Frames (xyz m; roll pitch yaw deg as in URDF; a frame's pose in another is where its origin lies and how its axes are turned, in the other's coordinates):
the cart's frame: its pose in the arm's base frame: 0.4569 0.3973 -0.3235 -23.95 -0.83 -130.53
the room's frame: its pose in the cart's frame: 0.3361 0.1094 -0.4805 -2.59 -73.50 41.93
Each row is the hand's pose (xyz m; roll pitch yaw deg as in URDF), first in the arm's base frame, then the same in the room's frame.
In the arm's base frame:
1: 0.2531 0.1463 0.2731 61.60 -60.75 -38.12
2: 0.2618 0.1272 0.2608 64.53 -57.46 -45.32
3: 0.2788 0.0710 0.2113 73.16 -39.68 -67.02
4: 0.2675 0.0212 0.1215 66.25 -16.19 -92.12
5: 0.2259 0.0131 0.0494 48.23 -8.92 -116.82
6: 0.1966 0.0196 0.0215 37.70 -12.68 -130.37
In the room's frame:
1: 0.9167 -0.2746 0.5014 113.74 -13.45 3.73
2: 0.9193 -0.2628 0.4803 110.47 -8.51 3.78
3: 0.9137 -0.2316 0.4104 102.52 14.13 3.11
4: 0.8641 -0.2134 0.3216 75.93 43.51 -11.92
5: 0.7981 -0.2287 0.2726 26.30 48.24 -47.75
6: 0.7636 -0.2468 0.2599 3.69 38.64 -61.52

